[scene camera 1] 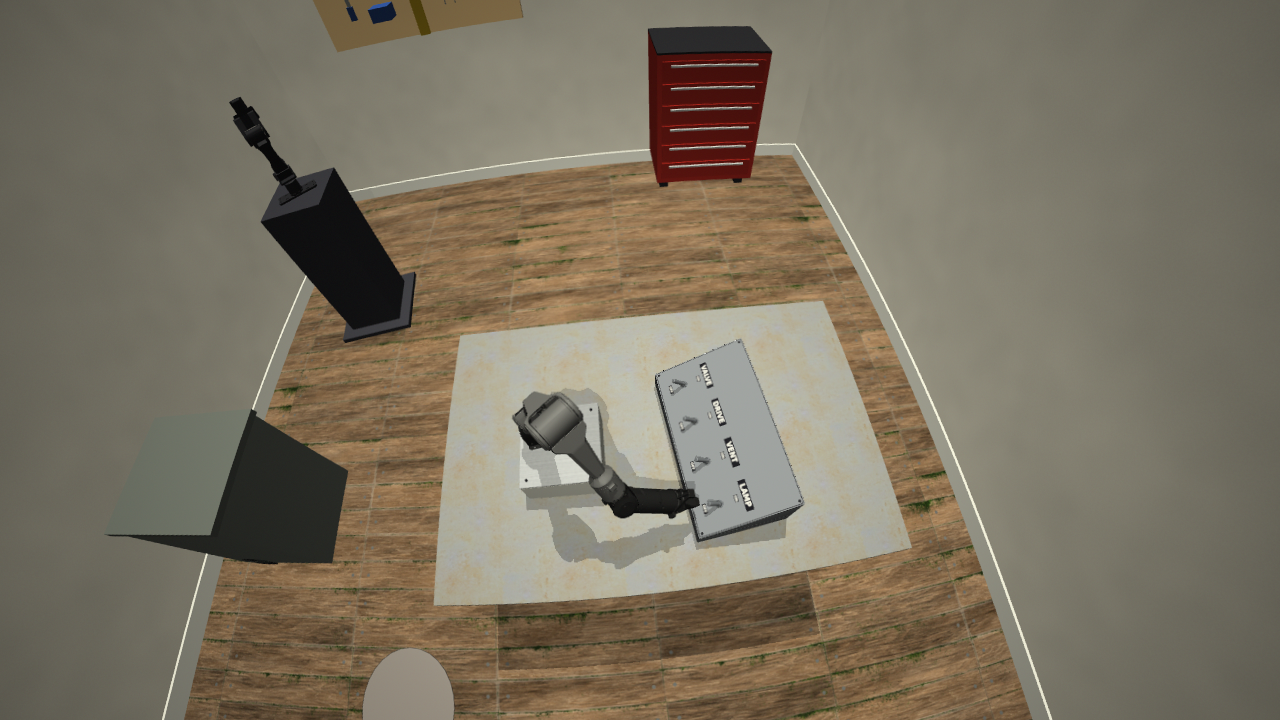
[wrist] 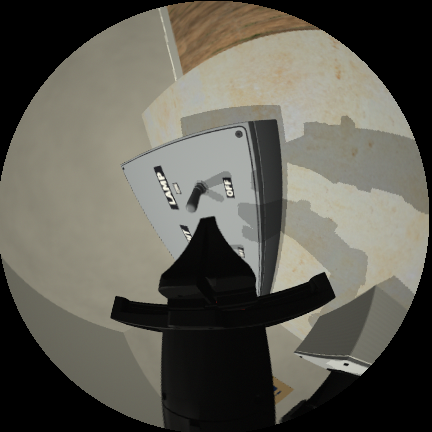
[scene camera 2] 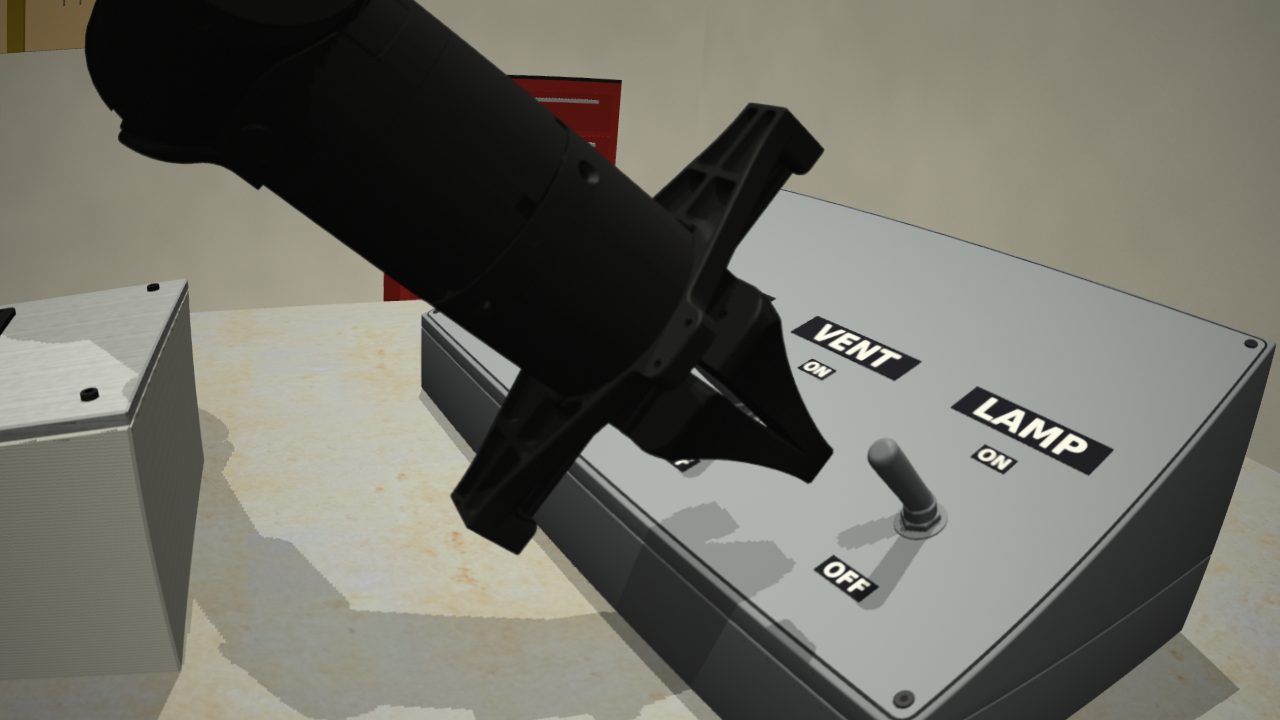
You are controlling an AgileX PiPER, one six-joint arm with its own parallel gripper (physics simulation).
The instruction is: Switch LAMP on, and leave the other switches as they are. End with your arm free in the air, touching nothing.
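The grey sloped switch panel (scene camera 1: 765,438) (scene camera 2: 1074,358) (wrist: 215,150) carries several levers. The LAMP lever (scene camera 1: 713,506) (scene camera 2: 899,479) (wrist: 195,197) leans to its OFF side, tip toward the arm's base. The VENT lever (scene camera 1: 699,462), DRIVE lever (scene camera 1: 687,422) and VALVE lever (scene camera 1: 677,385) stand in a row beyond it and look tilted much the same way; in scene camera 2 the arm hides them. My gripper (scene camera 1: 696,501) (scene camera 2: 819,465) (wrist: 209,224) is shut and empty. Its fingertips are above the panel, close beside the LAMP lever on its VENT side, with a small gap.
My arm stands on a light metal block (scene camera 1: 588,443) (scene camera 2: 71,537) (wrist: 340,320) on a pale mat (scene camera 1: 483,555). A red drawer cabinet (scene camera 1: 707,116) stands at the back wall. A black pedestal (scene camera 1: 340,259) with another arm and a dark box (scene camera 1: 286,492) stand left.
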